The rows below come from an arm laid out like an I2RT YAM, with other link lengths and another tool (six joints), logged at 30 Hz.
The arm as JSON. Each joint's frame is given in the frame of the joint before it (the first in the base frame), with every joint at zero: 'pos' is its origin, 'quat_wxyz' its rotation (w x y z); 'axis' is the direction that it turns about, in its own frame. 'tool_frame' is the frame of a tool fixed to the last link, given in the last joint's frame.
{
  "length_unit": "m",
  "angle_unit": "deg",
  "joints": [
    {
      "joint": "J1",
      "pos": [
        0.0,
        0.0,
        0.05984
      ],
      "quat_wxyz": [
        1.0,
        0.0,
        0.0,
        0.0
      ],
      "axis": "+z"
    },
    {
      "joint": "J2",
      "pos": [
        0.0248,
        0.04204,
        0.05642
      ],
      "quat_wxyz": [
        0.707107,
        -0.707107,
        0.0,
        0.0
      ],
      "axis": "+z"
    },
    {
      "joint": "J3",
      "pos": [
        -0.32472,
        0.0,
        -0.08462
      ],
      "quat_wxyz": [
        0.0,
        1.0,
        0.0,
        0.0
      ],
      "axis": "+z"
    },
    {
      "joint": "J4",
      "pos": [
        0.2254,
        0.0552,
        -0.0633
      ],
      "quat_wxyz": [
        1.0,
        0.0,
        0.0,
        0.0
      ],
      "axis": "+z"
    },
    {
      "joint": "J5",
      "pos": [
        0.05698,
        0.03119,
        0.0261
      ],
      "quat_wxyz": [
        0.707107,
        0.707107,
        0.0,
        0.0
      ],
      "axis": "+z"
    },
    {
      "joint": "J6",
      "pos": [
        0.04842,
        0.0,
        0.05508
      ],
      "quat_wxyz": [
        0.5,
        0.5,
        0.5,
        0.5
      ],
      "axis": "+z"
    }
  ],
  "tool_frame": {
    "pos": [
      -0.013,
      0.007,
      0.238
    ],
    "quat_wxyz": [
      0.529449,
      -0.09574,
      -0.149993,
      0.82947
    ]
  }
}
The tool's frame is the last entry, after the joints.
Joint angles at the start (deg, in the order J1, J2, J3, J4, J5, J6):
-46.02, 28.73, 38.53, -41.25, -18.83, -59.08
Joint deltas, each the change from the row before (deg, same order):
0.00, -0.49, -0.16, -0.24, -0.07, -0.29
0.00, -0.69, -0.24, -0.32, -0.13, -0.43
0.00, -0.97, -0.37, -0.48, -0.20, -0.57
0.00, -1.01, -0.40, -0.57, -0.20, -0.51
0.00, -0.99, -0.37, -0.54, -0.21, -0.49
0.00, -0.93, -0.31, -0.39, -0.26, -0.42
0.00, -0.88, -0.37, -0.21, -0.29, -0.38
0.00, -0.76, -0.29, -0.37, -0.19, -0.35
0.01, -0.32, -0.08, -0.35, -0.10, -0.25
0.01, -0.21, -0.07, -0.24, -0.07, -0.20
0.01, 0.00, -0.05, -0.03, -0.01, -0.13
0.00, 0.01, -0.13, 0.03, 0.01, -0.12
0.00, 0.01, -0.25, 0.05, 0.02, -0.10
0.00, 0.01, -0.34, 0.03, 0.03, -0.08
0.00, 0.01, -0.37, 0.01, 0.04, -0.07
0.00, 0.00, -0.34, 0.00, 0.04, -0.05
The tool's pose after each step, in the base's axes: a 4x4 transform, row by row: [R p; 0 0 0 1], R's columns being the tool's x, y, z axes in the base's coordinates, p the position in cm. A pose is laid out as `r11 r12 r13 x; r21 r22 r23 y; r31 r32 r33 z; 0 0 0 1`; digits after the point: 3 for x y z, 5 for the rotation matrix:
-0.57453 -0.09228 0.81327 20.959; -0.17575 0.98436 -0.01246 -9.052; -0.79939 -0.15009 -0.58176 16.032; 0 0 0 1
-0.57371 -0.09785 0.81319 20.839; -0.18439 0.98278 -0.01183 -8.853; -0.79803 -0.15673 -0.58188 15.921; 0 0 0 1
-0.57283 -0.10568 0.81283 20.665; -0.19542 0.98067 -0.01021 -8.558; -0.79604 -0.16469 -0.58241 15.721; 0 0 0 1
-0.57244 -0.11309 0.81211 20.469; -0.20467 0.97880 -0.00797 -8.236; -0.79399 -0.17078 -0.58345 15.463; 0 0 0 1
-0.57143 -0.12033 0.81178 20.291; -0.21404 0.97681 -0.00587 -7.927; -0.79225 -0.17710 -0.58394 15.233; 0 0 0 1
-0.56828 -0.12724 0.81294 20.177; -0.22395 0.97459 -0.00401 -7.647; -0.79177 -0.18433 -0.58234 15.102; 0 0 0 1
-0.56401 -0.13397 0.81483 20.111; -0.23402 0.97223 -0.00214 -7.396; -0.79191 -0.19190 -0.57970 14.987; 0 0 0 1
-0.56238 -0.13950 0.81503 20.001; -0.24126 0.97046 -0.00037 -7.165; -0.79090 -0.19684 -0.57942 14.819; 0 0 0 1
-0.56319 -0.14356 0.81376 19.917; -0.24459 0.96962 0.00178 -7.015; -0.78930 -0.19804 -0.58120 14.694; 0 0 0 1
-0.56401 -0.14675 0.81262 19.859; -0.24713 0.96898 0.00346 -6.910; -0.78792 -0.19887 -0.58278 14.593; 0 0 0 1
-0.56498 -0.14844 0.81164 19.849; -0.24853 0.96861 0.00415 -6.892; -0.78679 -0.19938 -0.58414 14.539; 0 0 0 1
-0.56642 -0.14968 0.81041 19.838; -0.24932 0.96841 0.00462 -6.892; -0.78550 -0.19943 -0.58584 14.443; 0 0 0 1
-0.56884 -0.15085 0.80850 19.817; -0.24876 0.96855 0.00570 -6.887; -0.78393 -0.19788 -0.58847 14.258; 0 0 0 1
-0.57234 -0.15197 0.80581 19.778; -0.24678 0.96904 0.00747 -6.870; -0.78200 -0.19458 -0.59212 13.990; 0 0 0 1
-0.57636 -0.15296 0.80275 19.727; -0.24412 0.96970 0.00950 -6.847; -0.77988 -0.19049 -0.59624 13.688; 0 0 0 1
-0.58004 -0.15368 0.79996 19.676; -0.24145 0.97035 0.01135 -6.822; -0.77798 -0.18657 -0.59995 13.410; 0 0 0 1

